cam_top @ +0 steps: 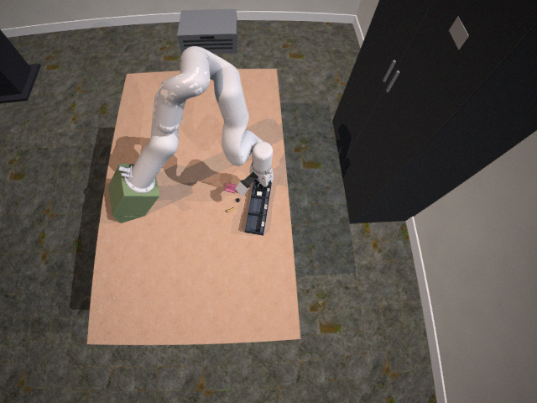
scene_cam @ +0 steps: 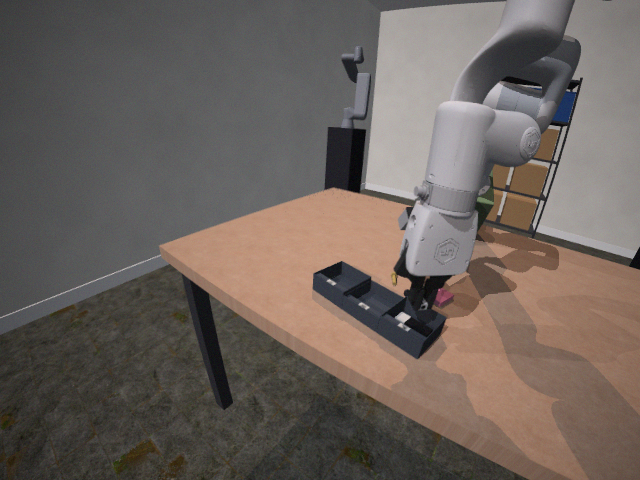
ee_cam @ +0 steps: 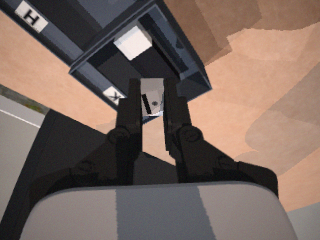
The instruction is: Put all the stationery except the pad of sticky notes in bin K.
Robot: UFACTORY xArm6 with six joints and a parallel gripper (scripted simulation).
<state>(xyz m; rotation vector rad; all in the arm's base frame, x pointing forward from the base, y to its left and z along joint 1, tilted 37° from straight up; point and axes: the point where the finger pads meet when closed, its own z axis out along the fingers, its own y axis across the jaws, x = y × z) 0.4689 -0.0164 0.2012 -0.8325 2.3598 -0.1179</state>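
Right now the black-and-white block is 70 mm below my hand and 10 mm to the right of it. The rest, counted from my hand: dark bin tray 80 mm to the right, 60 mm below, 10 mm behind; white sharpener 10 mm below; black nut 100 mm behind, 80 mm below, 50 mm to the right.
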